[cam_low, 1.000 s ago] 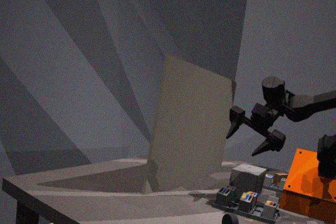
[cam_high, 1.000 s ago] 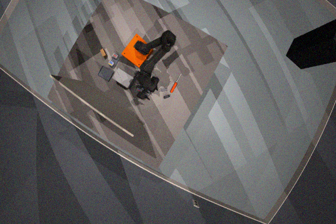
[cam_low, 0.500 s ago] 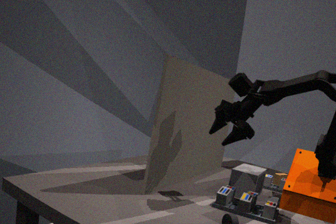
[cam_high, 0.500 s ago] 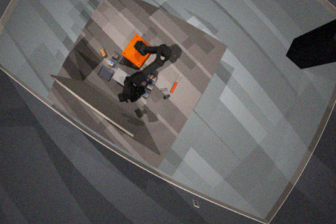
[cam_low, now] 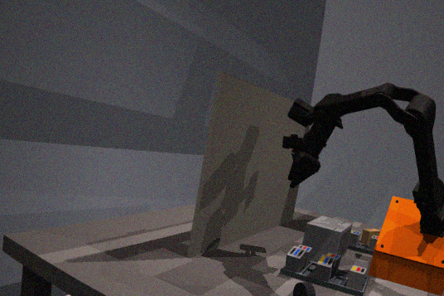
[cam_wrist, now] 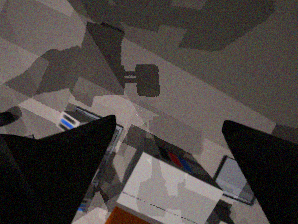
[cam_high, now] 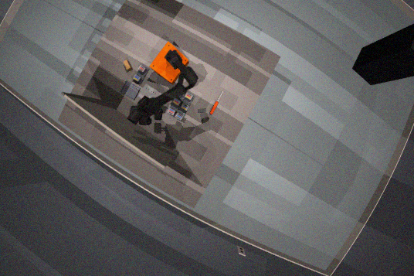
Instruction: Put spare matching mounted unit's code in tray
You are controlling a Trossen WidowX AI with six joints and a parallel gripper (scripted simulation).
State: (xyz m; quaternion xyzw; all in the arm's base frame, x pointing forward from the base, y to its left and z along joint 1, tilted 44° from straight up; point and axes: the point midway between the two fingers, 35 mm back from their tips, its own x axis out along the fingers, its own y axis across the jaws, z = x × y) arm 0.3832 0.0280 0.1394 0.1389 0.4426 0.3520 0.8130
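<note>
Right now the upright panel is 12 cm ahead of my gripper tip, 9 cm to the right of it and 3 cm above it. From my gripper tip the other things lie so: mounted unit: 15 cm below, 11 cm behind, 8 cm to the right; then small brown block: 40 cm to the right, 20 cm behind, 17 cm below; then small black cylinder: 29 cm to the left, 19 cm behind, 17 cm below.
</note>
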